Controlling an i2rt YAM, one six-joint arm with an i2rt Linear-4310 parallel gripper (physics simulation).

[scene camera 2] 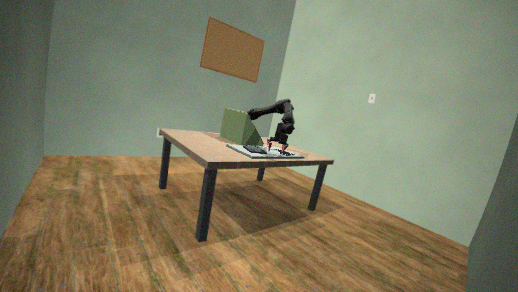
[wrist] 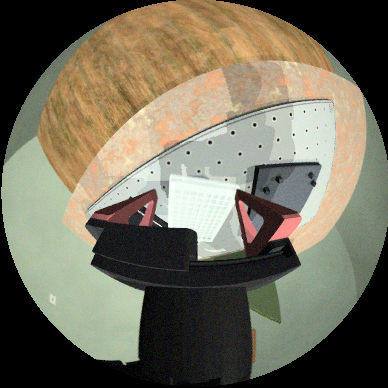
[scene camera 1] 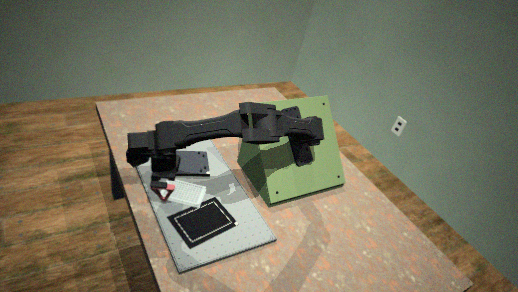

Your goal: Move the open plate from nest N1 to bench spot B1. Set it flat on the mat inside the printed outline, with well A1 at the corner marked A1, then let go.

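Pixels of known places: gripper, fingertip midpoint: (scene camera 2: pixel 275 152) (wrist: pixel 195 192) (scene camera 1: pixel 166 189); arm's base at its link origin: (scene camera 2: pixel 243 122).
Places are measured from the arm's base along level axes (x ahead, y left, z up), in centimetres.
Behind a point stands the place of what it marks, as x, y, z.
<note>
The white well plate (scene camera 1: pixel 189 193) @(38.4, 0.0, -14.0) (wrist: pixel 200 207) @(41.9, -3.3, -13.8) is out of the nest, over the perforated board between the nest and the black mat, turned at an angle to both. Whether it lies fully flat is hard to tell. My gripper (scene camera 2: pixel 277 151) @(44.3, -4.0, -13.9) (wrist: pixel 195 192) @(44.3, -4.0, -13.9) is open, its red fingers at either side of the plate; the right fingertip in the wrist view looks very close to the plate's edge. The dark grey nest (scene camera 1: pixel 195 162) @(30.5, -12.7, -14.0) (wrist: pixel 295 187) @(37.7, -17.0, -14.0) shows pegs and holds no plate. The black mat (scene camera 1: pixel 204 222) @(38.7, 11.4, -15.0) has a light printed outline and a white mark at one corner. The A1 lettering is not readable.
The light grey perforated board (scene camera 1: pixel 250 235) @(28.4, 20.7, -15.2) (wrist: pixel 310 117) @(46.6, -21.6, -15.2) lies on the speckled table (scene camera 1: pixel 350 235) @(-2.6, 33.3, -16.5) (scene camera 2: pixel 195 145) @(19.1, -52.0, -16.5). A green wedge-shaped stand (scene camera 1: pixel 312 172) @(-3.0, 9.9, -9.4) (scene camera 2: pixel 233 126) @(0.1, -9.7, -4.4) bears the arm's base beside the board. The arm reaches over the nest in scene camera 1.
</note>
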